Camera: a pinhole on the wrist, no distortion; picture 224 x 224 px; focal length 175.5 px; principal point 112.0 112.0 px. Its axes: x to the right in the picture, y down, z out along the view. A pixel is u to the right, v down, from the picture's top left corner.
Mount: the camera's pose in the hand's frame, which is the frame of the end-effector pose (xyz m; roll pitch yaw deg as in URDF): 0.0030 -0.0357 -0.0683 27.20 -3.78 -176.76
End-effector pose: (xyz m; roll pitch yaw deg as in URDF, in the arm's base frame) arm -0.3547 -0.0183 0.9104 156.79 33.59 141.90
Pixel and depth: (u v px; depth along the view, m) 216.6 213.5 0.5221
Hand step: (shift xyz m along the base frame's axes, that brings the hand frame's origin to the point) 0.4981 -0.2079 -0.3032
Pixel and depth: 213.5 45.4 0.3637
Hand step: 0.3627 0.1010 0.0360
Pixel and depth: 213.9 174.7 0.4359
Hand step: 0.4120 -0.1051 -0.1839
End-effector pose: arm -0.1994 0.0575 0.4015 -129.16 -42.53 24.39
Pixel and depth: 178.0 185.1 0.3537
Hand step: -0.0574 0.2555 -0.2150
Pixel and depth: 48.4 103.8 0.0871
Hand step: 0.0323 0.0122 0.0171
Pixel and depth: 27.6 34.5 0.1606
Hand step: 0.1336 0.0189 -0.0236
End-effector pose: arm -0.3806 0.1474 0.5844 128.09 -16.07 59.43
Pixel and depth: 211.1 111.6 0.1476
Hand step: 0.0269 -0.0934 -0.0402
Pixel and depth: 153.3 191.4 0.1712
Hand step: 0.0689 -0.0377 -0.1002
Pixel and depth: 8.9 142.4 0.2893
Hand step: 0.2700 0.0717 -0.0200
